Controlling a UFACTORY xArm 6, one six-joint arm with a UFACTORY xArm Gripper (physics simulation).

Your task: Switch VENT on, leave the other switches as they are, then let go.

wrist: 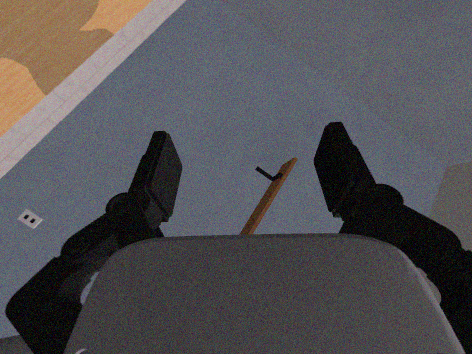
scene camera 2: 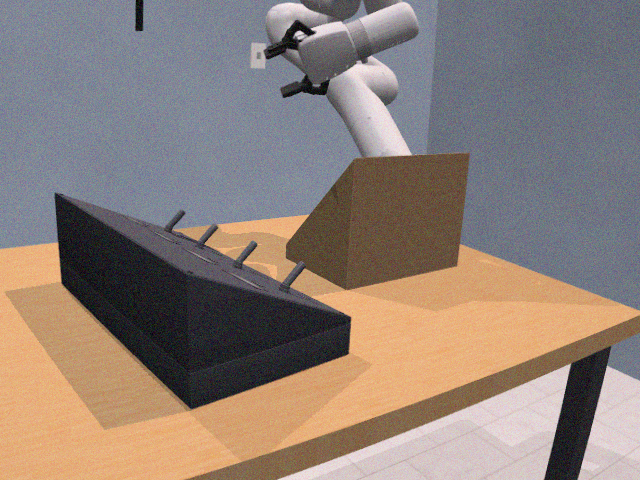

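Pixels of known places: gripper, fingertip midpoint: (wrist: 246, 145) (scene camera 2: 273, 74); arm's base at its link origin: (scene camera 2: 401, 183).
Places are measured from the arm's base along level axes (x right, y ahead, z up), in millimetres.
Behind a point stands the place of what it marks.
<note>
A dark wedge-shaped switch panel (scene camera 2: 124, 263) {y 578, x -227, z -43 mm} stands on the table in the scene view, its sloped face turned largely away from the camera. Several grey toggle levers stick out of it in a row: one at the far end (scene camera 2: 175, 220) {y 448, x 64, z -65 mm}, two in the middle (scene camera 2: 208, 236) {y 415, x -52, z -66 mm} (scene camera 2: 246, 254) {y 385, x -169, z -65 mm} and one at the near end (scene camera 2: 293, 276) {y 355, x -284, z -64 mm}. All lean the same way, up and to the right in the view. The labels cannot be read, so which lever is VENT cannot be told. My gripper (scene camera 2: 275, 72) {y 247, x 102, z 206 mm} (wrist: 246, 145) {y 247, x 102, z 206 mm} is open and empty, high above the table and well apart from the panel.
A brown block with a slanted side (scene camera 2: 403, 222) {y 40, x -79, z -59 mm} stands on the table (scene camera 2: 465, 330) {y 67, x -326, z -176 mm} to the right of the panel, in front of the arm. White wall plates show in the scene view (scene camera 2: 257, 55) and the wrist view (wrist: 30, 218). A wooden strip (wrist: 265, 207) shows beyond the fingers.
</note>
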